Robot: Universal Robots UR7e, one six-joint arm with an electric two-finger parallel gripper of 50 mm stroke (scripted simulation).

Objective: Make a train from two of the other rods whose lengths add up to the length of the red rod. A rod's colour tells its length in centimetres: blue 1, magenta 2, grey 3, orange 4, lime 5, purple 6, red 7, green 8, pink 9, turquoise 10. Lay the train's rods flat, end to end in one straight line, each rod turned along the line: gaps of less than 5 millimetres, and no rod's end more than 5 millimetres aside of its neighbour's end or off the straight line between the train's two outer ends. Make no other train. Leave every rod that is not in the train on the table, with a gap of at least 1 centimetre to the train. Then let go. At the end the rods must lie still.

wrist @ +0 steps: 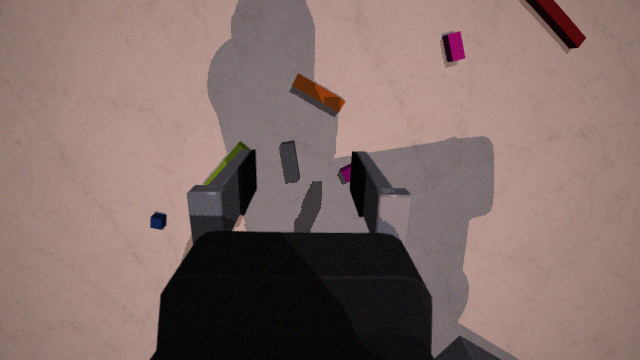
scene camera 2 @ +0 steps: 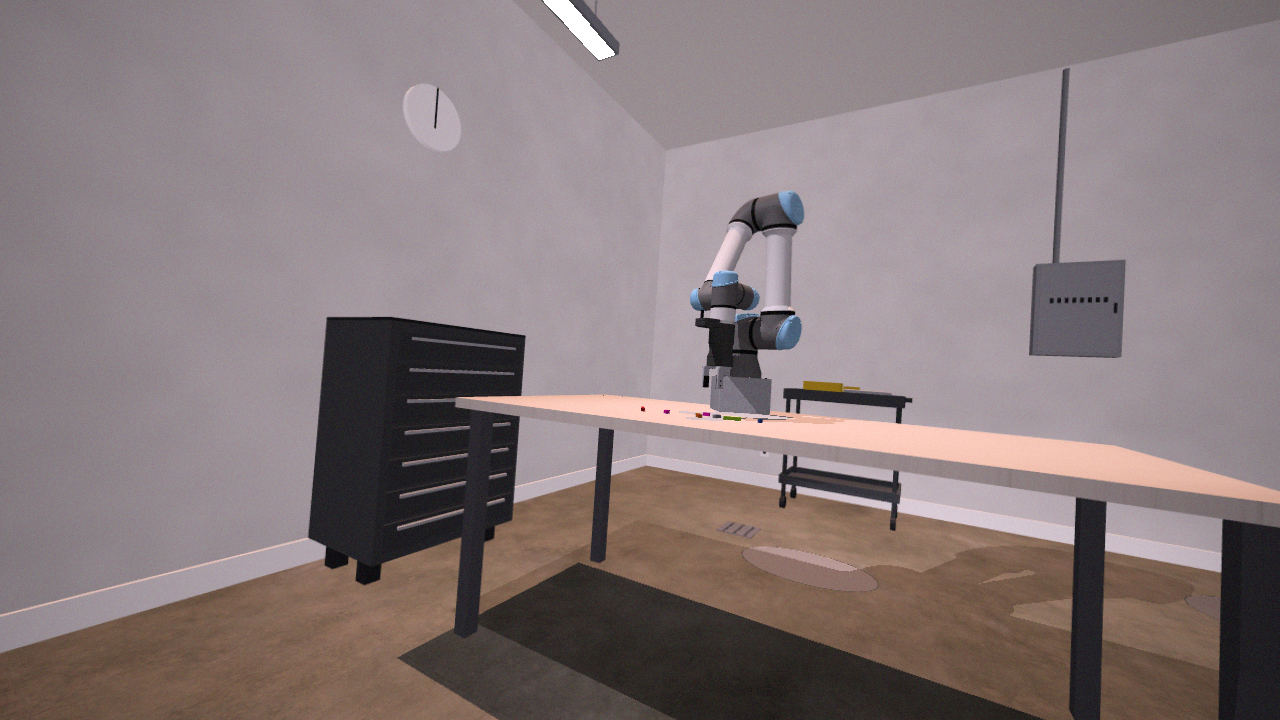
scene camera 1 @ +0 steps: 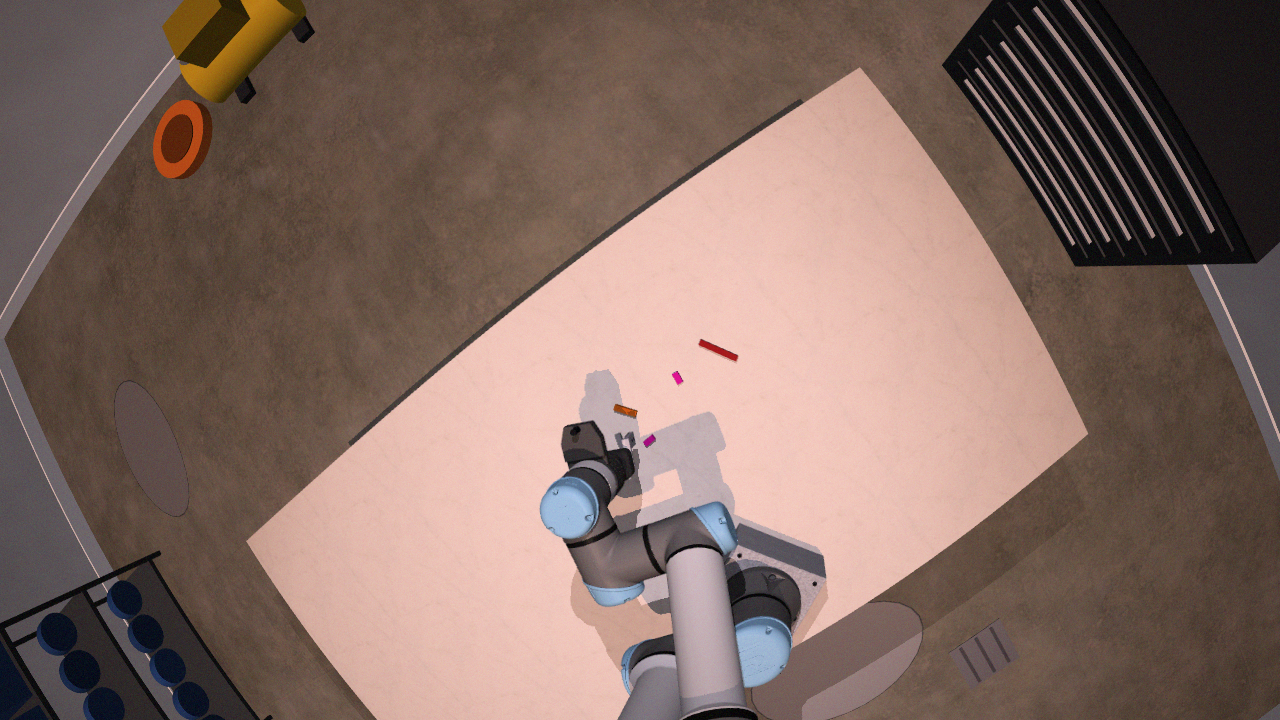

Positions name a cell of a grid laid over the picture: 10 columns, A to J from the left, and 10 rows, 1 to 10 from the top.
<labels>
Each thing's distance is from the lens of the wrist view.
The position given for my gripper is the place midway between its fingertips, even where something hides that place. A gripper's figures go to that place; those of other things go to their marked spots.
my gripper (wrist: E5): 17 cm
orange rod (wrist: E3): 24 cm
</labels>
